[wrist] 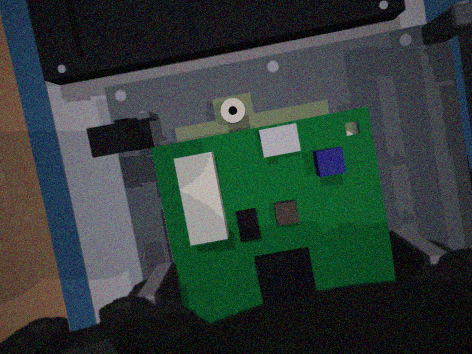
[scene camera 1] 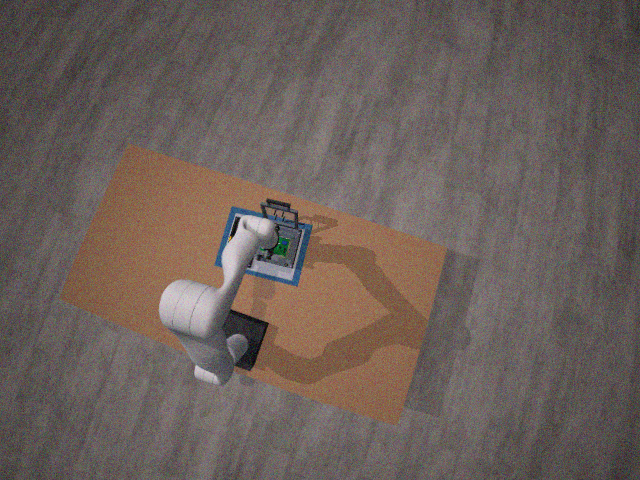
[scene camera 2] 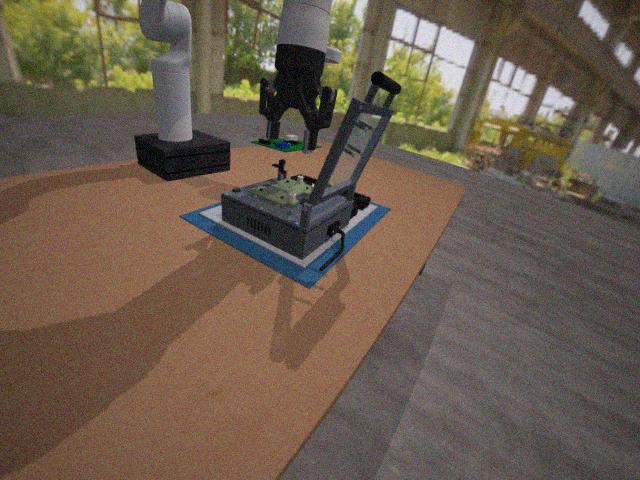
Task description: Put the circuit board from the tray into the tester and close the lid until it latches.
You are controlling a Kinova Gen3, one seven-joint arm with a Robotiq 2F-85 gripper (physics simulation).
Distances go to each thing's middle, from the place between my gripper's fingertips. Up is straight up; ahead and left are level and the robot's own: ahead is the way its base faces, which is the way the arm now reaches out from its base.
The pale green bed [scene camera 2: 285, 191] lies 80 mm below my hand and 10 mm to the left of it. From my hand the other things lie so: clear lid [scene camera 2: 364, 122] 120 mm ahead, 40 mm above, 20 mm to the left; green circuit board [wrist: 254, 216] 10 mm above.
